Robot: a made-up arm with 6 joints.
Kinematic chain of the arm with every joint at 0, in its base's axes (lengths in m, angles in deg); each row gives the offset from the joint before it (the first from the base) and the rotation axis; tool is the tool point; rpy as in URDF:
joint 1: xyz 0 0 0.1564 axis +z
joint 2: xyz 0 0 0 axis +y
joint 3: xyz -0.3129 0 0.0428 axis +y
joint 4: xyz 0.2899 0 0.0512 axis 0.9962 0 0.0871
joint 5: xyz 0 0 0 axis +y
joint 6: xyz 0.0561 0 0.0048 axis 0.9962 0 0.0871
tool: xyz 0 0 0 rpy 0 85 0
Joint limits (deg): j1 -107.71..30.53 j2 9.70..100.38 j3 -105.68..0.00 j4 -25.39..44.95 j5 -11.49..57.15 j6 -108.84..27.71
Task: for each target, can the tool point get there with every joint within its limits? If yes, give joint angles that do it. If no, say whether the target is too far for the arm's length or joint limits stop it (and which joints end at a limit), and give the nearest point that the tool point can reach.
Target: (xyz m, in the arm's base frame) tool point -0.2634 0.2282 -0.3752
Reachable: no: joint limits stop it (at a limit: joint 1, joint 2, joint 3, joint 4) | nearest point 0.0507 0.0542 0.1164 | short by 0.609 m
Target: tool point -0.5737 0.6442 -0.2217
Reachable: no: too far | nearest point 0.0350 0.0595 0.1349 | short by 0.916 m
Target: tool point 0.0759 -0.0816 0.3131
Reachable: yes | joints -47.22 34.17 -15.90 -18.54 -0.95 -13.55
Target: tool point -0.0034 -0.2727 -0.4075
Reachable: no: joint limits stop it (at a limit: joint 2) | nearest point -0.0021 -0.1678 0.1127 | short by 0.531 m
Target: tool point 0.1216 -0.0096 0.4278
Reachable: yes | joints -15.22 39.61 -41.81 38.03 40.65 -76.87
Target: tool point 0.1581 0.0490 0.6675
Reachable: yes | joints 18.43 61.92 -92.28 -19.90 10.32 -33.01
